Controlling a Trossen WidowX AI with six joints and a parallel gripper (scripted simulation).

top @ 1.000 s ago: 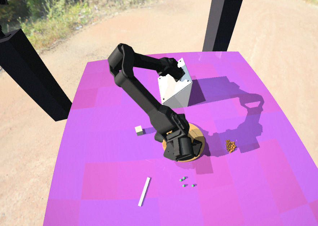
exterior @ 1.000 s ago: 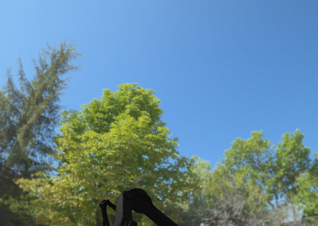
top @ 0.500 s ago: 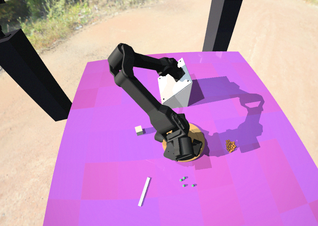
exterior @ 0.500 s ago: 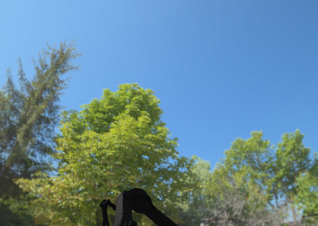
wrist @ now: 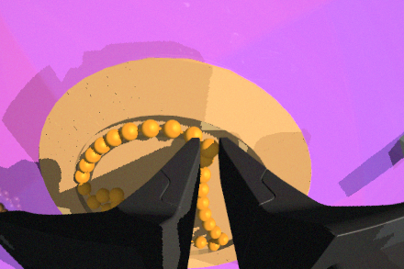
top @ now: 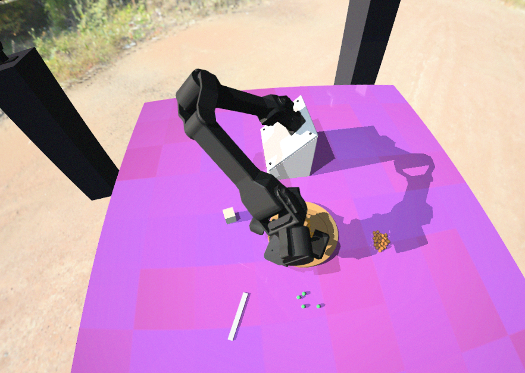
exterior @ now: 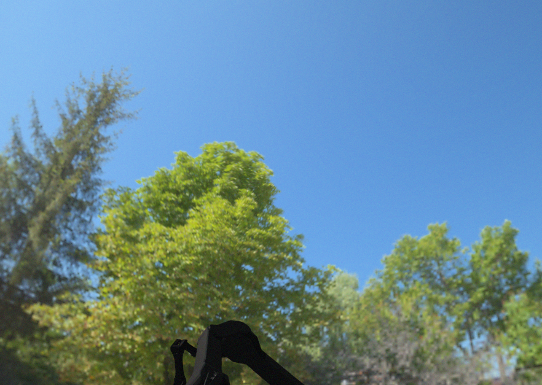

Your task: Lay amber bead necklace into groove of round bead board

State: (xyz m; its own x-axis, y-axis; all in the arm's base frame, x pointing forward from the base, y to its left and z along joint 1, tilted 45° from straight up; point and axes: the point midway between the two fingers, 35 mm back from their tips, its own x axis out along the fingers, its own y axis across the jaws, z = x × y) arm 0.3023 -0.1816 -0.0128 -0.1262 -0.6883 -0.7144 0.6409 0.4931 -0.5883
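My gripper tip is now 30 mm past the round tan bead board, 60 mm to the right of it and 10 mm above it. Also, from my gripper tip: small cream cube: 130 mm behind, 130 mm to the right; then white bar: 140 mm ahead, 170 mm to the right, 20 mm below.
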